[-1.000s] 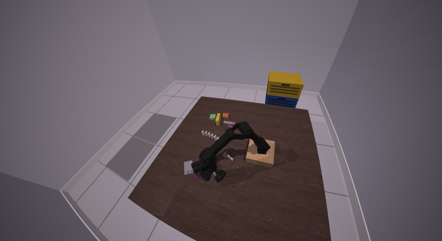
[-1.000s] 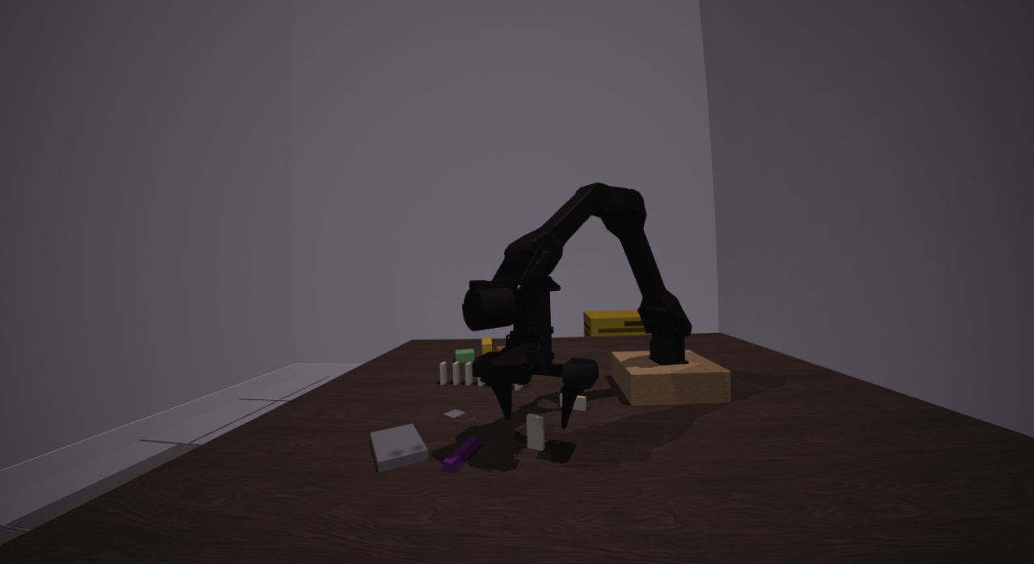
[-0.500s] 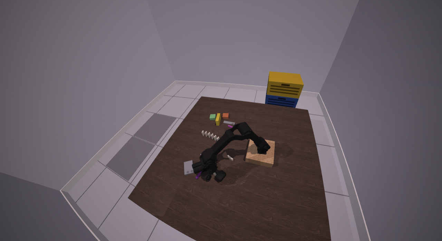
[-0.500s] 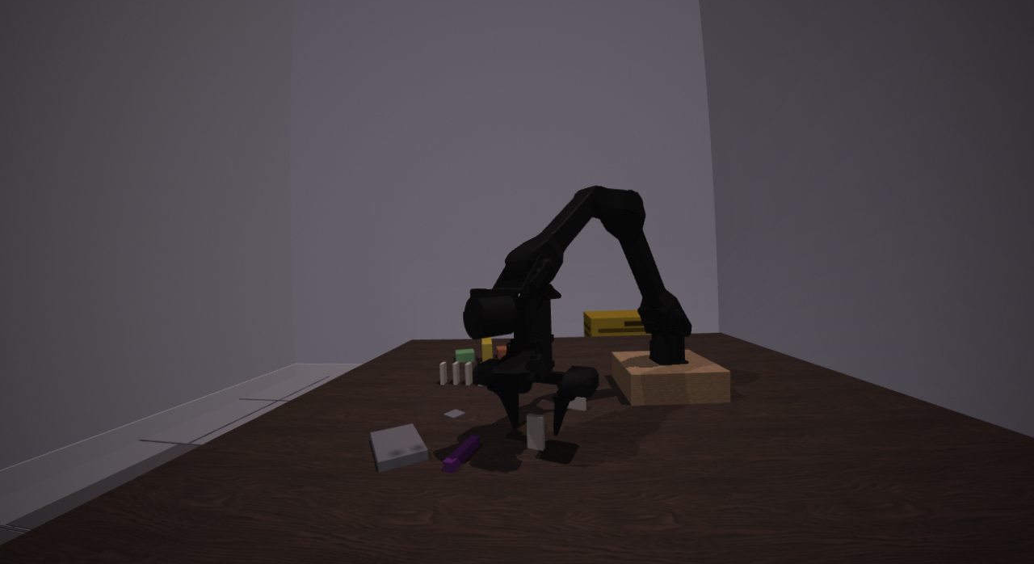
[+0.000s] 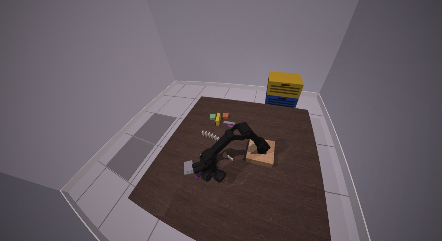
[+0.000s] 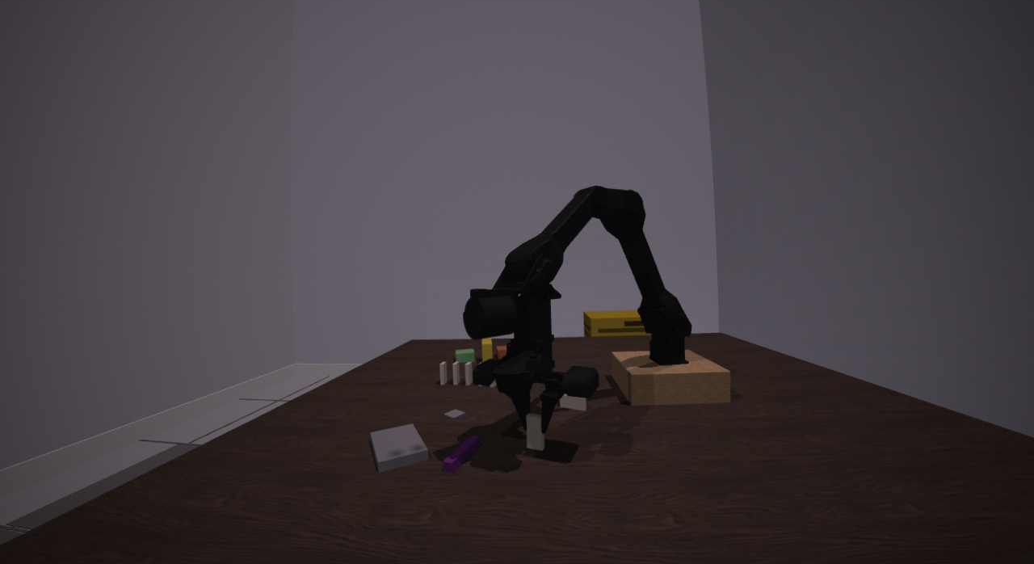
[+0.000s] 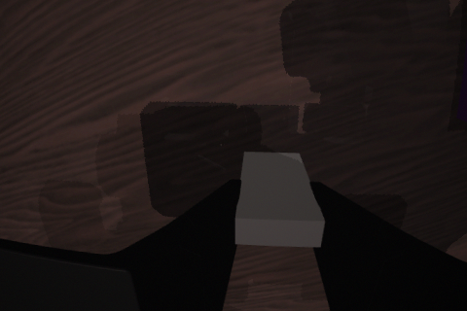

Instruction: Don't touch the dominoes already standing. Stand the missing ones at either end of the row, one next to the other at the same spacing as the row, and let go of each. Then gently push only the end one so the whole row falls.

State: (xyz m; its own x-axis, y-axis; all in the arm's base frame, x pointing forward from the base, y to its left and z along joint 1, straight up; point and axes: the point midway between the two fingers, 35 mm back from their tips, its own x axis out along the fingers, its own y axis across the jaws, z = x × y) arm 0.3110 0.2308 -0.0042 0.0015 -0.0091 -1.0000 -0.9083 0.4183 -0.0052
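Now: gripper tip 11 cm short of the purple stick, 2 cm to the right of it and 2 cm above it. Round my gripper tip: small grey tile: 15 cm ahead, 14 cm to the right, 2 cm below; magenta bar: 46 cm to the right, 3 cm behind, 2 cm below; grey flat block: 22 cm ahead, 2 cm below.
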